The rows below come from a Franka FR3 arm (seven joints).
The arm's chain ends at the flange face. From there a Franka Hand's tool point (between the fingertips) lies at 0.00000 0.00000 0.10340 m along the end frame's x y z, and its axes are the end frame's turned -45 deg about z.
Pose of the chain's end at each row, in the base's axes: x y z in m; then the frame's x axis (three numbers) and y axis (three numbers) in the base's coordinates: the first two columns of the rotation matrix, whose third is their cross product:
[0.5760 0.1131 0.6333 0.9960 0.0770 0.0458 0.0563 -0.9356 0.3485]
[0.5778 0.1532 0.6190 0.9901 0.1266 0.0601 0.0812 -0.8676 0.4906]
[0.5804 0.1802 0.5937 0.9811 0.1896 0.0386 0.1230 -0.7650 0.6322]
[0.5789 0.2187 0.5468 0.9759 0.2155 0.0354 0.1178 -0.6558 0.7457]
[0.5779 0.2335 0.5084 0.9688 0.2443 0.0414 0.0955 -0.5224 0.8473]
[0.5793 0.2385 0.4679 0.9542 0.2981 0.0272 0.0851 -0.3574 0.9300]
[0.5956 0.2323 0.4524 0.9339 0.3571 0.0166 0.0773 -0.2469 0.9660]
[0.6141 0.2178 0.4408 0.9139 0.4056 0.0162 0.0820 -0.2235 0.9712]
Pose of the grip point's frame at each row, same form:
[0.5832 0.0775 0.5365 0.6645 0.7160 -0.2140 0.7441 -0.6071 0.2788]
[0.5896 0.1035 0.5291 0.6427 0.7030 -0.3044 0.7575 -0.5240 0.3894]
[0.5958 0.1166 0.5137 0.6068 0.6750 -0.4197 0.7807 -0.4069 0.4743]
[0.5979 0.1439 0.4780 0.6068 0.6161 -0.5023 0.7734 -0.3113 0.5523]
[0.6015 0.1490 0.4537 0.6175 0.5421 -0.5699 0.7526 -0.1966 0.6284]
[0.6090 0.1470 0.4300 0.6145 0.4635 -0.6384 0.7349 -0.0419 0.6768]
[0.6317 0.1392 0.4257 0.6057 0.4271 -0.6713 0.7150 0.0779 0.6948]
[0.6552 0.1262 0.4162 0.5882 0.4448 -0.6753 0.7042 0.1288 0.6982]

